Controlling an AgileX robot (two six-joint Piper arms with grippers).
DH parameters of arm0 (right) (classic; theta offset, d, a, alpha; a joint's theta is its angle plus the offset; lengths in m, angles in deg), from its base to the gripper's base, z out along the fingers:
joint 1: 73.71 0.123 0 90
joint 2: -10.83 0 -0.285 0
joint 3: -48.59 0 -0.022 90
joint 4: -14.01 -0.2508 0 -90
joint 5: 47.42 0 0.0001 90
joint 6: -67.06 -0.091 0 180
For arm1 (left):
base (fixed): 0 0 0 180
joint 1: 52.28 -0.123 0 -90
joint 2: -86.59 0 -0.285 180
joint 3: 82.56 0 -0.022 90
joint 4: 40.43 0.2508 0 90
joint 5: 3.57 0 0.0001 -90
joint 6: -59.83 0.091 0 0
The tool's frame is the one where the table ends.
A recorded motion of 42 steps. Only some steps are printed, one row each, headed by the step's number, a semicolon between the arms.
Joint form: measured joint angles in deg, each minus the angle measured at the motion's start. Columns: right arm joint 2, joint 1, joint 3, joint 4, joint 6, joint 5; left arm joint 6, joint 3, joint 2, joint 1, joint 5, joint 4.
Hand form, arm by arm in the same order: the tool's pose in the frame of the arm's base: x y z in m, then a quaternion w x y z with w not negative. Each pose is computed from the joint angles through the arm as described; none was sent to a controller.
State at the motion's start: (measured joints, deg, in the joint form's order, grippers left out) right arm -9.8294 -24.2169 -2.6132 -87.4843 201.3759 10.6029; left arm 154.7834 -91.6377 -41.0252 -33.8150 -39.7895 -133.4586
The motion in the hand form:
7: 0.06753 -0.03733 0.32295 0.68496 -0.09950 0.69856 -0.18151; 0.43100 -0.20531 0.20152 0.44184 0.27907 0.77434 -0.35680
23: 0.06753 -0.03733 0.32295 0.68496 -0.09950 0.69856 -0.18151; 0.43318 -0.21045 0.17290 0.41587 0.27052 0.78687 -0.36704
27: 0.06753 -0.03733 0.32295 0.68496 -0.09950 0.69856 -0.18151; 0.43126 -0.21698 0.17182 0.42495 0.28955 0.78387 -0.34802
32: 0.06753 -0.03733 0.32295 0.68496 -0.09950 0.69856 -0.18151; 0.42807 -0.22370 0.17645 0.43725 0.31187 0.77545 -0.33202
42: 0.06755 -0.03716 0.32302 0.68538 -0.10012 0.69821 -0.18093; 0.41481 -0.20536 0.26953 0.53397 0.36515 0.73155 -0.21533
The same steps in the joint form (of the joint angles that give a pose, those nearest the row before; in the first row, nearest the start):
7: 0.00 0.00 0.00 0.00 0.00 0.00; -0.46 0.00 -2.04 0.44 -0.78 -2.65
23: 0.00 0.00 0.00 0.00 0.00 0.00; -0.27 0.00 -5.64 0.86 -1.44 -3.80
27: 0.00 0.00 0.00 0.00 0.00 0.00; 2.58 0.00 -5.64 1.96 0.47 -4.03
32: 0.00 0.00 0.00 0.00 0.00 0.00; 5.44 0.00 -4.99 3.06 1.86 -4.16
42: 0.00 0.00 0.00 0.00 0.00 -0.11; 7.31 0.00 7.52 3.05 10.92 4.87

